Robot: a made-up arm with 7 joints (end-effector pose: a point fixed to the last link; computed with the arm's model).
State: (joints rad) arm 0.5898 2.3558 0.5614 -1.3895 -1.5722 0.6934 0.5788
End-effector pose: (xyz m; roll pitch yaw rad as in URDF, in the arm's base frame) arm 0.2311 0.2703 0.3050 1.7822 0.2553 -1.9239
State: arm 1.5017 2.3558 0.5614 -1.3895 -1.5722 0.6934 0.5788
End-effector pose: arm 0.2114 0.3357 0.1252 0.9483 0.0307 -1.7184
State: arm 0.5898 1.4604 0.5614 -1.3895 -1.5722 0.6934 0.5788
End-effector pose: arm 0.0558 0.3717 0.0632 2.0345 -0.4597 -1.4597
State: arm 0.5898 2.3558 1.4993 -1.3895 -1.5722 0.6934 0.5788
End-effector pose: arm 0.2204 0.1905 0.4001 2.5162 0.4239 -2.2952
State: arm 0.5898 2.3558 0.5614 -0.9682 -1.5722 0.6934 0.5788
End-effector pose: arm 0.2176 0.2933 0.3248 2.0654 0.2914 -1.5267
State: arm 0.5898 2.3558 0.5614 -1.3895 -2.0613 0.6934 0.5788
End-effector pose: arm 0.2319 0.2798 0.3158 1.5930 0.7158 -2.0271
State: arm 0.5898 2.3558 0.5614 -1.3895 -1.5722 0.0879 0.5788
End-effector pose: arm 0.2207 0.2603 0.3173 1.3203 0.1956 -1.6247
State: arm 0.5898 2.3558 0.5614 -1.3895 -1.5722 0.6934 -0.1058
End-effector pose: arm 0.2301 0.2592 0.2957 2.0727 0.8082 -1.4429
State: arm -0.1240 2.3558 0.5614 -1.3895 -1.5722 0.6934 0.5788
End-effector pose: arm 0.1316 0.2307 0.4138 2.4576 0.4952 -1.9197
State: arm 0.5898 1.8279 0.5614 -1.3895 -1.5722 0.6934 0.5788
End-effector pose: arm 0.1280 0.3626 0.1747 1.9693 -0.1531 -1.6334
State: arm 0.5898 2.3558 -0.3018 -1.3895 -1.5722 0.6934 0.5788
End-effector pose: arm 0.1498 0.3372 0.2582 1.1020 0.3498 -1.5611
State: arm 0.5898 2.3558 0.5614 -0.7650 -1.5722 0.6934 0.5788
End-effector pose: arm 0.2068 0.3025 0.3325 2.2020 0.2697 -1.3351
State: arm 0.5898 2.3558 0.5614 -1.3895 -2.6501 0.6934 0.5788
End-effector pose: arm 0.2324 0.2830 0.3327 0.9456 1.1938 -2.5916
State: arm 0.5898 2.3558 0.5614 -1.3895 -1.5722 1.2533 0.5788
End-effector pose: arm 0.2472 0.2741 0.2992 2.1928 0.4200 -2.1585
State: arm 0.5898 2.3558 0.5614 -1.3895 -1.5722 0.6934 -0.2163
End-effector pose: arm 0.2305 0.2580 0.2938 2.1717 0.8809 -1.3176
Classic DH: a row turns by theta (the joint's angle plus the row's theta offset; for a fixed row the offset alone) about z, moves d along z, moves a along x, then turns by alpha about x. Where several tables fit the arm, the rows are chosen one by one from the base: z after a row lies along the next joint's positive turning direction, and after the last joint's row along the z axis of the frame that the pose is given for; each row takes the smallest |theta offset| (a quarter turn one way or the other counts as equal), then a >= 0, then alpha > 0; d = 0 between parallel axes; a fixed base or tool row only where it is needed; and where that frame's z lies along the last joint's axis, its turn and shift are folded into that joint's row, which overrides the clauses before.
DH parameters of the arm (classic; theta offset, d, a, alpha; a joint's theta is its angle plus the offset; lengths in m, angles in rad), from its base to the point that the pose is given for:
base (fixed): 0 0.1262 0.0261 -1.2217
joint 1: -1.5708 -0.0067 0.0061 -1.5708
joint 2: 1.2217 -0.0076 0.0037 1.5708
joint 3: 1.5708 -0.3296 0.0553 -1.5708
joint 4: 0 -0.0237 -0.0241 1.5708
joint 5: 0 -0.0973 0.0053 -1.5708
joint 6: 0 0.0111 0.0256 1.5708
joint 7: 1.361 -0.0368 0.0001 -0.3058
tool (fixed): 0.1565 0.0714 0 0

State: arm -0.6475 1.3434 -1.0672 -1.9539 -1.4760 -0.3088 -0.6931
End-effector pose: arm 0.1977 0.2370 0.0094 0.6059 0.2529 -2.6624
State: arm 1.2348 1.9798 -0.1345 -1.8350 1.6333 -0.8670 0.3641
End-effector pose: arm 0.0330 0.3591 0.1238 -1.3466 0.1888 1.6373
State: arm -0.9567 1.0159 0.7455 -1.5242 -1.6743 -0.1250 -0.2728
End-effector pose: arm 0.2702 0.2440 0.1671 2.6794 -0.2765 -1.8357
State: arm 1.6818 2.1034 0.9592 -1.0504 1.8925 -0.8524 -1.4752
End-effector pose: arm 0.1369 0.3872 0.1858 2.0027 -1.1022 -1.9265
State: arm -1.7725 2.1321 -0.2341 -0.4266 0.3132 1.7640 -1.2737
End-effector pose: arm -0.0807 0.3797 0.3470 -0.7276 -0.4133 1.9592
